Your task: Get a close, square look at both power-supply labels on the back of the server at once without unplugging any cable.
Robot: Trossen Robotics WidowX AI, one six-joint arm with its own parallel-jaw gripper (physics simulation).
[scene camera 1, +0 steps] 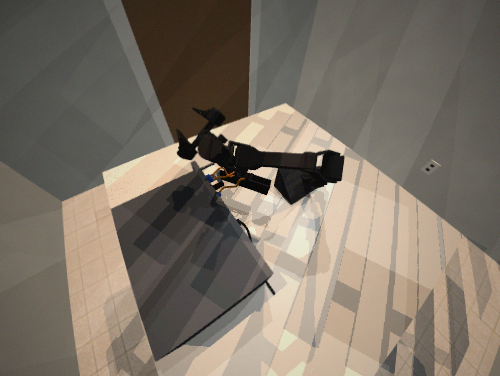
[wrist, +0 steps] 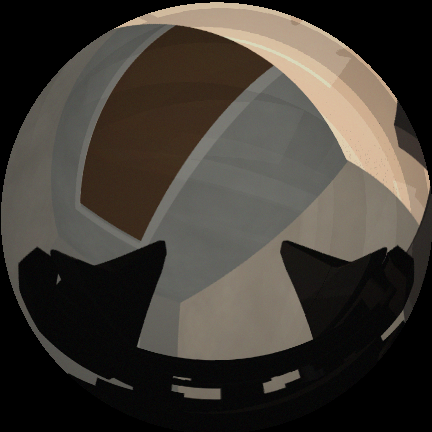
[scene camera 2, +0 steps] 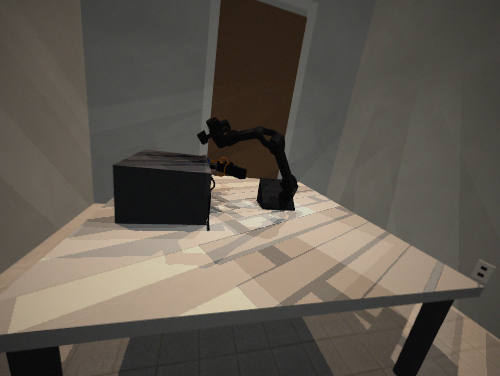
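Seen in the pictures: gripper, fingertip midpoint: (scene camera 1: 184, 119) (wrist: 224, 247); arm's base, link origin: (scene camera 1: 307, 176) (scene camera 2: 284, 196).
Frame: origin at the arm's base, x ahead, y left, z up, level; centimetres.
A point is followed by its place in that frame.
The server (scene camera 1: 190, 260) @(x 61.1, y 1.3, z 14.8 cm) (scene camera 2: 162, 195) @(x 63.1, y 16.3, z 5.2 cm) is a large dark box on the table, its back facing the arm's base. Orange cables (scene camera 1: 228, 175) @(x 35.6, y -14.5, z 15.8 cm) (scene camera 2: 224, 159) @(x 33.3, y -13.9, z 16.1 cm) and blue connectors (scene camera 1: 209, 178) @(x 40.9, y -19.0, z 14.2 cm) show at its back, beside a black block (scene camera 1: 255, 183) @(x 29.0, y -7.1, z 12.7 cm) (scene camera 2: 235, 170) @(x 28.8, y -6.5, z 11.4 cm) that sticks out. A black cable (scene camera 1: 246, 229) @(x 41.5, y 2.1, z 6.1 cm) (scene camera 2: 213, 183) @(x 41.5, y 1.3, z 6.2 cm) loops out lower along the back. The power-supply labels cannot be made out in any view. My gripper (scene camera 1: 186, 120) @(x 38.5, y -32.3, z 30.8 cm) (scene camera 2: 206, 129) @(x 38.5, y -32.3, z 30.8 cm) (wrist: 224, 247) @(x 38.5, y -32.3, z 30.8 cm) is open and empty, raised above the level of the server's top near its far back corner. The wrist view faces the walls and door.
The arm's base (scene camera 1: 295, 187) @(x 8.8, y -0.2, z -1.1 cm) (scene camera 2: 272, 195) @(x 7.5, y -1.0, z -0.1 cm) stands on the table (scene camera 1: 380, 240) @(x -1.8, y 41.4, z -6.3 cm) (scene camera 2: 240, 285) @(x 44.0, y 52.3, z -6.3 cm) behind the server. A brown door (scene camera 1: 200, 55) (scene camera 2: 257, 85) (wrist: 150, 125) is beyond the table's far edge. A dark shape, not clearly identifiable, shows at the wrist view's right edge.
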